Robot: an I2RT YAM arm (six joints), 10 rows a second.
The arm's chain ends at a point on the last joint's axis. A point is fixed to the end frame.
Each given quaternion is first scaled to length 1.
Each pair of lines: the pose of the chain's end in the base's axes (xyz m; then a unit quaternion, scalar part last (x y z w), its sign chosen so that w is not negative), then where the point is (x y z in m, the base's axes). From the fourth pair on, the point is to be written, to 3 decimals.
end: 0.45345 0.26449 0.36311 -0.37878 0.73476 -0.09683 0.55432
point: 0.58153 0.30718 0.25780
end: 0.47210 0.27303 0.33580 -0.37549 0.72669 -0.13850 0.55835
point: 0.60668 0.30412 0.23461
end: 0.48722 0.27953 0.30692 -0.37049 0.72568 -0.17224 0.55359
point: 0.62507 0.29966 0.20737
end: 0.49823 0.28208 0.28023 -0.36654 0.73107 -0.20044 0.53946
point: 0.636 0.291 0.179
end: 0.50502 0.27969 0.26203 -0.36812 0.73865 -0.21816 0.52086
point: 0.641 0.281 0.158
